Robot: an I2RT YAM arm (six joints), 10 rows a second.
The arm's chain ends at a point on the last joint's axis. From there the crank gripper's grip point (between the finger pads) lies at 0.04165 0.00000 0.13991 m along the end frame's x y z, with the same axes.
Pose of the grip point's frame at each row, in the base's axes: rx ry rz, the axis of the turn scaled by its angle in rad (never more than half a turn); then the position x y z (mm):
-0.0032 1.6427 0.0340 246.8 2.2 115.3
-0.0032 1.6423 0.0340 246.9 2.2 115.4
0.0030 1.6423 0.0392 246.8 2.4 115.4
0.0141 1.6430 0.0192 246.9 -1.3 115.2
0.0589 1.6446 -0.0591 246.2 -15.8 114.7
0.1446 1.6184 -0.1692 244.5 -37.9 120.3
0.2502 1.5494 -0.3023 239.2 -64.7 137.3
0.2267 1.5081 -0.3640 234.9 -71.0 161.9
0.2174 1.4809 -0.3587 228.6 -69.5 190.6
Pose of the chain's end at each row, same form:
-0.0032 1.6427 0.0340 110.3 -1.9 166.9
-0.0032 1.6423 0.0340 110.4 -1.9 166.9
0.0030 1.6423 0.0392 110.3 -2.0 166.9
0.0141 1.6430 0.0192 110.4 -2.7 166.8
0.0589 1.6446 -0.0591 110.2 -5.5 166.7
0.1446 1.6184 -0.1692 109.8 -9.9 169.1
0.2502 1.5494 -0.3023 108.0 -15.1 177.6
0.2267 1.5081 -0.3640 104.0 -15.7 195.4
0.2174 1.4809 -0.3587 96.4 -15.1 220.2

